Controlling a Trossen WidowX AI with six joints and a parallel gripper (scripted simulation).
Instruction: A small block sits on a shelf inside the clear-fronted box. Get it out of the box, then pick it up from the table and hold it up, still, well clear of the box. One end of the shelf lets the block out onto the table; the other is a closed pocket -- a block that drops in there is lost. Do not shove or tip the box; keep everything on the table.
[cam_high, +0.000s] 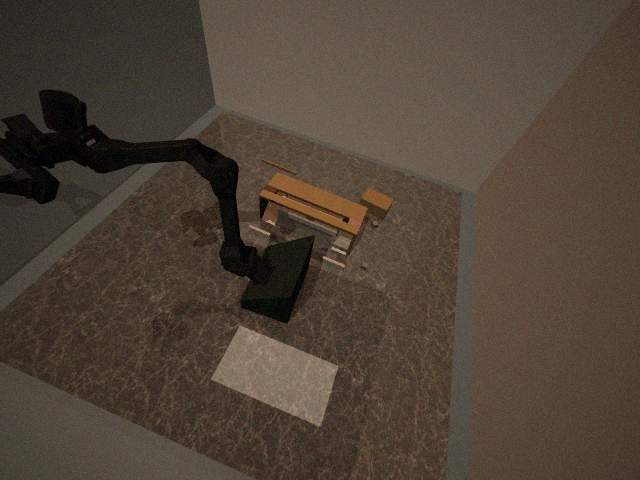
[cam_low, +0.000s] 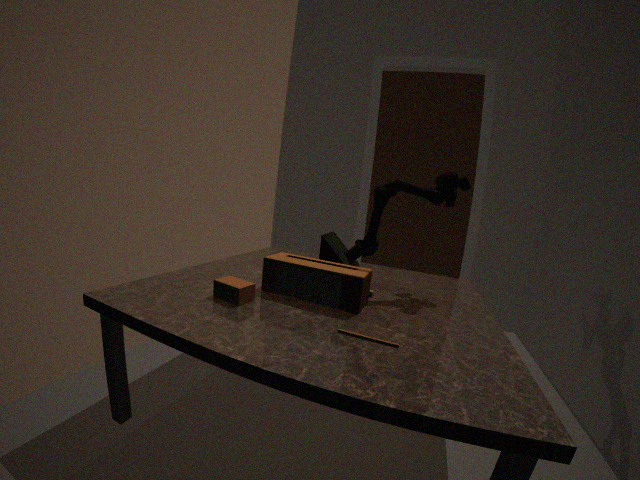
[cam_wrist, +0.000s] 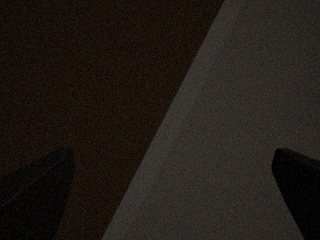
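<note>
My gripper tip is now 530 mm short of the brown box, 460 mm to the left of it and 460 mm above it. Also, from my gripper tip: brown block (770 mm ahead, 680 mm to the right, 490 mm below); thin stick (810 mm ahead, 210 mm to the right, 520 mm below).
</note>
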